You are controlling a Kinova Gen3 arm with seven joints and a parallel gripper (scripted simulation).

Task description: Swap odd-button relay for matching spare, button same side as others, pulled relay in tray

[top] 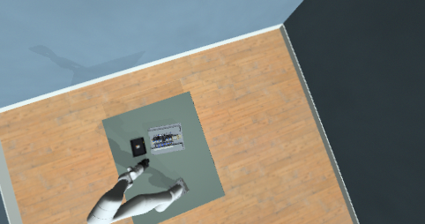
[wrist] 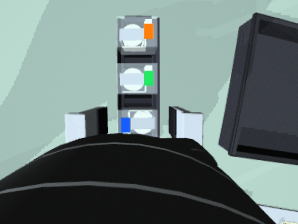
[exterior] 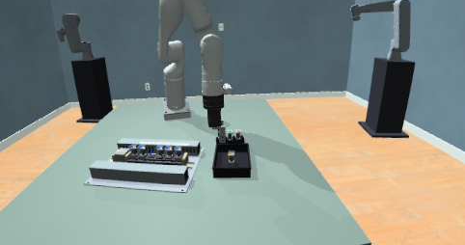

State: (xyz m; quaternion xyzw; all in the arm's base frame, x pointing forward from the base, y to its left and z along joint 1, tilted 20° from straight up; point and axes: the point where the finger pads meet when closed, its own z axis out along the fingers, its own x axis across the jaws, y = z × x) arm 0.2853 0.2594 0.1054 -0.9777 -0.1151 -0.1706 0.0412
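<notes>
Now: the small black stand 30 mm to the left of my hand, 30 mm below it and 10 mm behind it. Round my hand: black tray 150 mm ahead, 60 mm to the left, 20 mm below.
</notes>
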